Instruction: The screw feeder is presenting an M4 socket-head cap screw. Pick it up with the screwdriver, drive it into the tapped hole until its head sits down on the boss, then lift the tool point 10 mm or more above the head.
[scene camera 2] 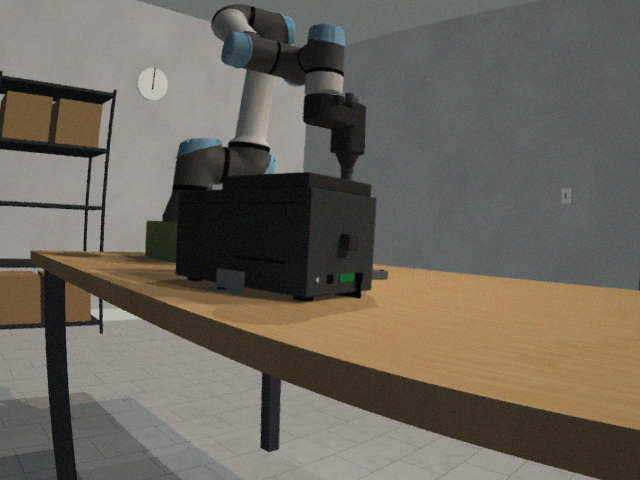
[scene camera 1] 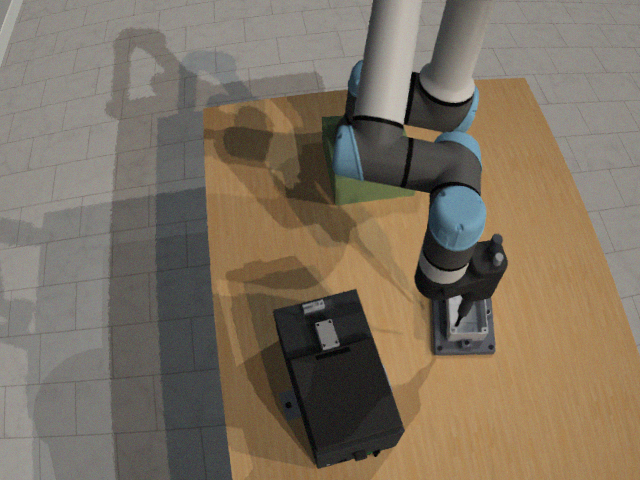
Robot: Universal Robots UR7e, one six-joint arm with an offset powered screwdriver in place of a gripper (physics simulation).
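Observation:
My screwdriver (scene camera 1: 457, 324) (scene camera 2: 346, 173) points down over the light grey open box (scene camera 1: 465, 336). In scene camera 1 its dark tip shows near the box's front left corner; the height of the tip above the boss there cannot be told. In scene camera 2 the tip is hidden behind the feeder. The box sits on a dark grey base plate (scene camera 1: 440, 349) (scene camera 2: 381, 274). The black screw feeder (scene camera 1: 346, 397) (scene camera 2: 242, 232) stands on the table, to the left of the plate in scene camera 1. A screw at the tip or in the tapped hole is too small to make out.
A green block (scene camera 1: 369, 191) (scene camera 2: 160, 240) stands below the arm on the wooden table (scene camera 1: 542, 310) (scene camera 2: 491, 320). A small grey bracket (scene camera 1: 290, 404) (scene camera 2: 230, 280) is beside the feeder. A shelf rack (scene camera 2: 105, 170) with boxes stands behind the table at the left.

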